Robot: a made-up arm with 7 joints. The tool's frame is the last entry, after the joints.
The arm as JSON. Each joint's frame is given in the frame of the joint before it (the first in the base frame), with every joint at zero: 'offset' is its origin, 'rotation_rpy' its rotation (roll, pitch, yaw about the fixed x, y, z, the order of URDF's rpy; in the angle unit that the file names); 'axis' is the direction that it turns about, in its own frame. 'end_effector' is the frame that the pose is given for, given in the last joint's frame.
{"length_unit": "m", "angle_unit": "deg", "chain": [
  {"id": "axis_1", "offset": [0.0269, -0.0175, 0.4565], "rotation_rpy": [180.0, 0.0, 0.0], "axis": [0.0, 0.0, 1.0]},
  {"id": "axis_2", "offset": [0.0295, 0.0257, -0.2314], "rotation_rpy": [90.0, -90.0, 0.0], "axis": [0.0, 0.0, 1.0]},
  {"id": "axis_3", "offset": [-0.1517, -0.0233, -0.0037], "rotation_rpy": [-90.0, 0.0, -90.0], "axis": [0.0, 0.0, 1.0]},
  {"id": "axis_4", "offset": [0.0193, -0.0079, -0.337], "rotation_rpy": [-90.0, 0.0, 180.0], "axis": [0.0, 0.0, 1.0]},
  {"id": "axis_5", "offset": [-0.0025, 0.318, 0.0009], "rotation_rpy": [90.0, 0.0, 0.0], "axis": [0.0, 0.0, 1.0]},
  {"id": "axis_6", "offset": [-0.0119, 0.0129, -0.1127], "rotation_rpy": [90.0, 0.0, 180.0], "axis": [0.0, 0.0, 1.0]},
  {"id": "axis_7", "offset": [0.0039, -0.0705, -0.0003], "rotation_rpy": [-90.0, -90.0, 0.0], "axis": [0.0, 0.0, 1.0]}
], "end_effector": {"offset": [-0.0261, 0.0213, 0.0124], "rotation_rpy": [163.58, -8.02, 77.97]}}
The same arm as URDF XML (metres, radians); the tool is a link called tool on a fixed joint. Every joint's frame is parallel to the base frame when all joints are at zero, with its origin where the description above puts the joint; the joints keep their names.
<robot name="arm">
<joint name="tool_fixed" type="fixed"><parent link="link7"/><child link="tool"/><origin xyz="0.0213 -0.0261 -0.0124" rpy="-0.2866 0.14 0.21"/></joint>
<joint name="axis_7" type="continuous"><parent link="link6"/><child link="link7"/><origin xyz="0.0039 -0.0003 0.0705" rpy="0 0 0"/><axis xyz="0 0 -1"/></joint>
<joint name="axis_6" type="continuous"><parent link="link5"/><child link="link6"/><origin xyz="0.0119 0.0129 0.1127" rpy="0 0 0"/><axis xyz="0 1 0"/></joint>
<joint name="axis_5" type="continuous"><parent link="link4"/><child link="link5"/><origin xyz="0.0025 0.0009 0.318" rpy="0 0 0"/><axis xyz="0 0 -1"/></joint>
<joint name="axis_4" type="continuous"><parent link="link3"/><child link="link4"/><origin xyz="0.0193 0.0079 0.337" rpy="0 0 0"/><axis xyz="0 1 0"/></joint>
<joint name="axis_3" type="continuous"><parent link="link2"/><child link="link3"/><origin xyz="0.0233 -0.0037 0.1517" rpy="0 0 0"/><axis xyz="0 0 -1"/></joint>
<joint name="axis_2" type="continuous"><parent link="link1"/><child link="link2"/><origin xyz="0.0295 -0.0257 0.2314" rpy="0 0 0"/><axis xyz="0 1 0"/></joint>
<joint name="axis_1" type="continuous"><parent link="base_link"/><child link="link1"/><origin xyz="0.0269 -0.0175 0.4565" rpy="0 0 0"/><axis xyz="0 0 -1"/></joint>
<link name="base_link"/>
<link name="link1"/>
<link name="link2"/>
<link name="link3"/>
<link name="link4"/>
<link name="link5"/>
<link name="link6"/>
<link name="link7"/>
<link name="tool"/>
</robot>

